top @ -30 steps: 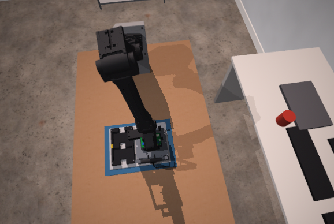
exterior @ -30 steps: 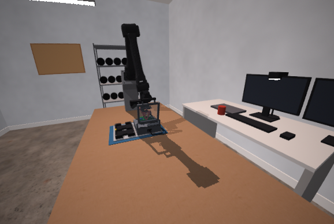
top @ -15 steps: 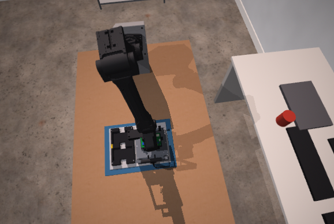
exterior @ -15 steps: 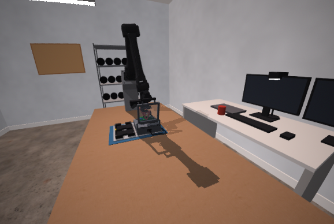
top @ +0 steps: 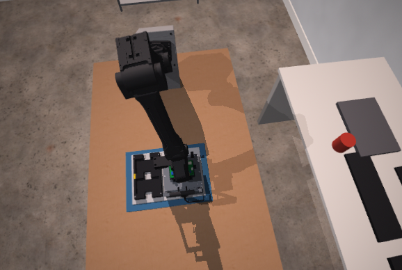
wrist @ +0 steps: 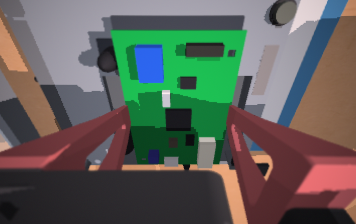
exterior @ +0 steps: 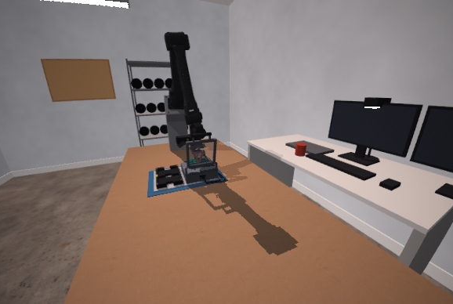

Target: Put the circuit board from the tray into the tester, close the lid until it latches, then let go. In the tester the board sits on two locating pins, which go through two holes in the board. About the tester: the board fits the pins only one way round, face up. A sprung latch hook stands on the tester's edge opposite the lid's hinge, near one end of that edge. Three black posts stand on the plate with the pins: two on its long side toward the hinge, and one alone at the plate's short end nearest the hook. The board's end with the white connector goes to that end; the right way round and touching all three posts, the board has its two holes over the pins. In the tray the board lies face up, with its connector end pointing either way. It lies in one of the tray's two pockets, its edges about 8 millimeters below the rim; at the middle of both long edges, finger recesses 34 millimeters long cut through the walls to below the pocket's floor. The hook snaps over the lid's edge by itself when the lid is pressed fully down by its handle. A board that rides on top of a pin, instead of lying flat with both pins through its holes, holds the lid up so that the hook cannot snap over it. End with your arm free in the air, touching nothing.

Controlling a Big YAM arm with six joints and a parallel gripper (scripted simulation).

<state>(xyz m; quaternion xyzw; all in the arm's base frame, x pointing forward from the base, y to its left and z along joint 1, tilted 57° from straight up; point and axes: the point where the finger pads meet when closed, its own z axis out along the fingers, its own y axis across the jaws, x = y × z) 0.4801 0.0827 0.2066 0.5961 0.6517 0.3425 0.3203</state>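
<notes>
Now: the green circuit board right at my hand. From my hand the other things lie so: clear lid: 12 cm ahead, 2 cm to the left, 9 cm above.
</notes>
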